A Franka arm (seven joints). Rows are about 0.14 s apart.
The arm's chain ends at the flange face. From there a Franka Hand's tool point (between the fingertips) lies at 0.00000 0.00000 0.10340 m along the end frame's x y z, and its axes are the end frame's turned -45 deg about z.
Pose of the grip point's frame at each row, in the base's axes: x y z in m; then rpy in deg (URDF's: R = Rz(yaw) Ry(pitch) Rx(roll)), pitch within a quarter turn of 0, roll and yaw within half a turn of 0:
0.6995 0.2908 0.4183 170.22 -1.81 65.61
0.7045 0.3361 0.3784 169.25 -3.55 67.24
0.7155 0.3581 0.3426 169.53 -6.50 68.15
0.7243 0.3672 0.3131 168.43 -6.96 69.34
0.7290 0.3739 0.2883 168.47 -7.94 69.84
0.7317 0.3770 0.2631 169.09 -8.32 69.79
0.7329 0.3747 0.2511 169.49 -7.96 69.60
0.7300 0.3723 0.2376 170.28 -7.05 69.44
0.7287 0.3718 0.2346 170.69 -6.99 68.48
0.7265 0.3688 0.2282 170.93 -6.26 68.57
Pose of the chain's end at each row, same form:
0.6822 0.2951 0.5201 174.33 -8.19 20.86
0.6843 0.3378 0.4798 174.88 -10.10 22.36
0.6938 0.3544 0.4436 177.21 -11.99 22.85
0.7006 0.3630 0.4137 176.76 -13.09 24.01
0.7048 0.3679 0.3886 177.50 -13.75 24.34
0.7083 0.3700 0.3636 178.23 -13.58 24.21
0.7103 0.3681 0.3518 178.25 -13.04 24.07
0.7093 0.3667 0.3387 178.14 -11.85 24.03
0.7086 0.3664 0.3359 178.39 -11.51 23.07
0.7073 0.3644 0.3297 178.03 -10.83 23.26

